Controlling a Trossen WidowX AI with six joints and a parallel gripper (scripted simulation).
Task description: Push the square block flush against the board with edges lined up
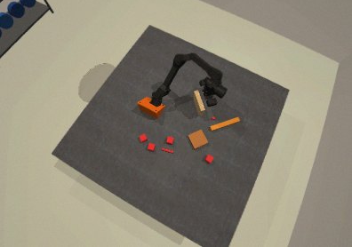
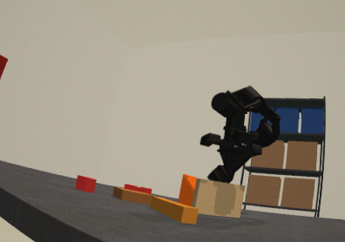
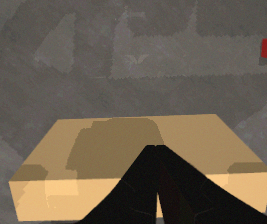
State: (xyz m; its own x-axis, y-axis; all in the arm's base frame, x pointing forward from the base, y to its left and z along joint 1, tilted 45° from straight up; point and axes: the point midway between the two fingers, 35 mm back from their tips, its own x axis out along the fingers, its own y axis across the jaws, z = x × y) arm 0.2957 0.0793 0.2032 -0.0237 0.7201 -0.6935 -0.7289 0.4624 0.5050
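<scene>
Right now my gripper tip is 250 mm to the left of the square block, 110 mm above it and 90 mm short of it. The rest, counted from my gripper tip: thin red strip: 430 mm to the right, 120 mm below, 40 mm behind; orange board: 200 mm ahead, 110 mm below, 50 mm to the right.
</scene>
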